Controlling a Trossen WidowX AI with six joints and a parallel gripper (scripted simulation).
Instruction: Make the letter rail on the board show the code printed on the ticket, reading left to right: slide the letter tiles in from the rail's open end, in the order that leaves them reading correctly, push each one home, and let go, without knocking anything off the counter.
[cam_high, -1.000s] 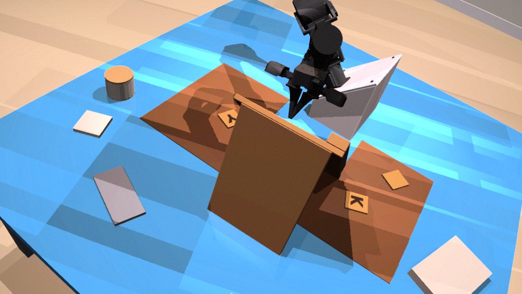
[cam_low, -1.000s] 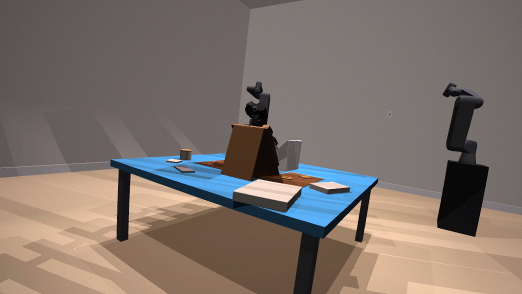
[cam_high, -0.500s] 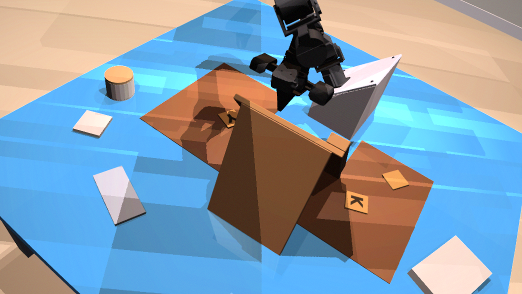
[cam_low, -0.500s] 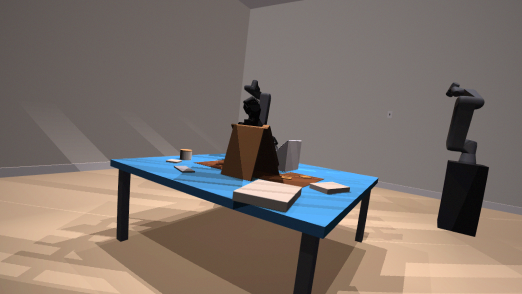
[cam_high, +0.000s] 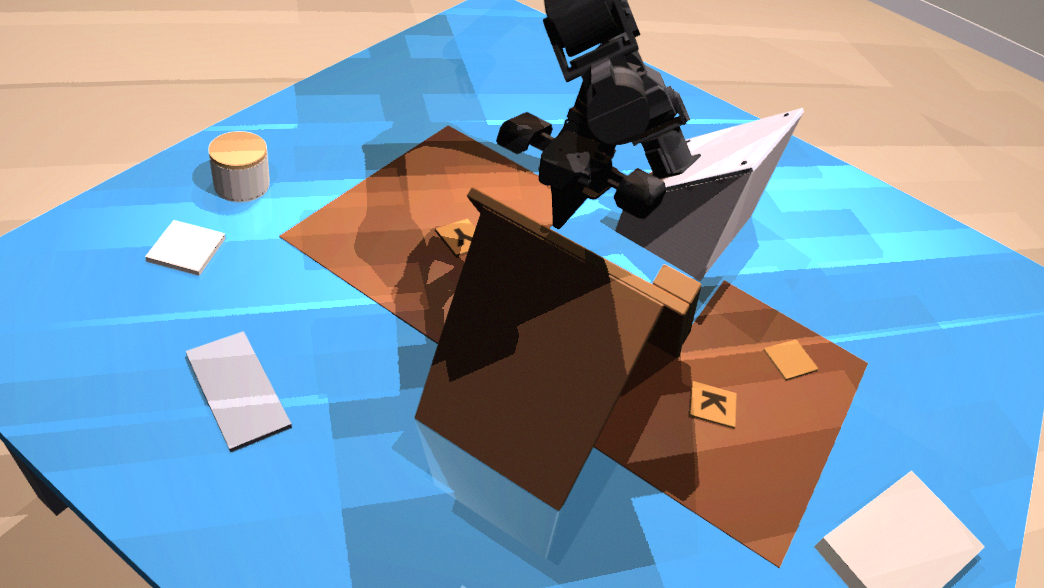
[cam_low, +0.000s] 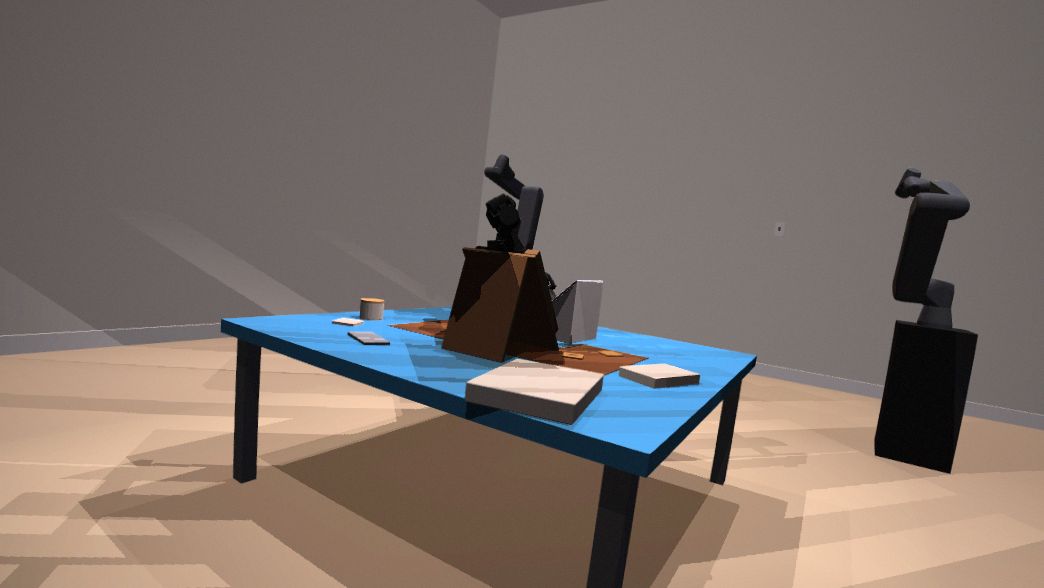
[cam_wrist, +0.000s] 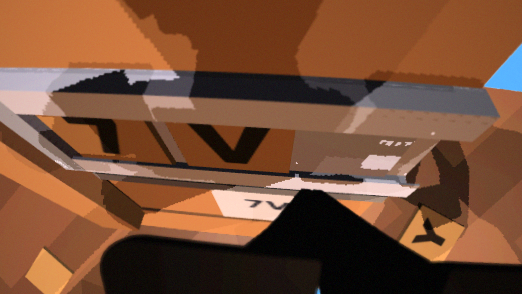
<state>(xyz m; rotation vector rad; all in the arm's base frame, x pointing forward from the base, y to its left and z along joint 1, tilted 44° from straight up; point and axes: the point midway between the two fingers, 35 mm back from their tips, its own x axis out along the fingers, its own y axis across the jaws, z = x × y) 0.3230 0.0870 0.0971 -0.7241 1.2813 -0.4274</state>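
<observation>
Now: gripper tip 9 cm above the white ticket, 4 cm past it and 2 cm to the right of it. From my gripper tip the other things lie so: grey card (32 cm ahead, 19 cm to the right, 19 cm below); then brown mat (19 cm below, 13 cm behind, 2 cm to the left); then white card (42 cm to the right, 22 cm ahead, 18 cm below).
</observation>
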